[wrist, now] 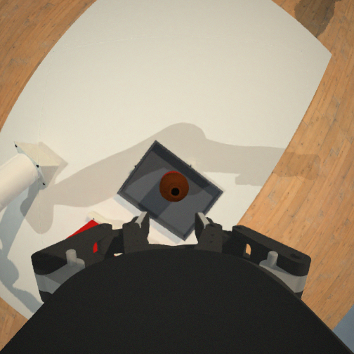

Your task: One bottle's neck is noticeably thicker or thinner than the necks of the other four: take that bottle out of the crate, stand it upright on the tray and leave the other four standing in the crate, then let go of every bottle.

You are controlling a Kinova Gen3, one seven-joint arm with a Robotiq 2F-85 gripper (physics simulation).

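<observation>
A brown bottle with a dark round mouth stands upright on the dark grey tray, seen from above, with a thin red edge showing at its far side. My gripper is open, high above the near side of the tray, and nothing is between its fingers; the bottle is apart from them. Part of the red crate shows at the lower left, mostly hidden behind the gripper's left finger linkage. The bottles in the crate do not show in this view.
A white cylindrical object with a flared base is at the left edge. The pale table extends beyond the tray, with the arm's shadow across it. The table's edge runs along the right, with wooden floor past it.
</observation>
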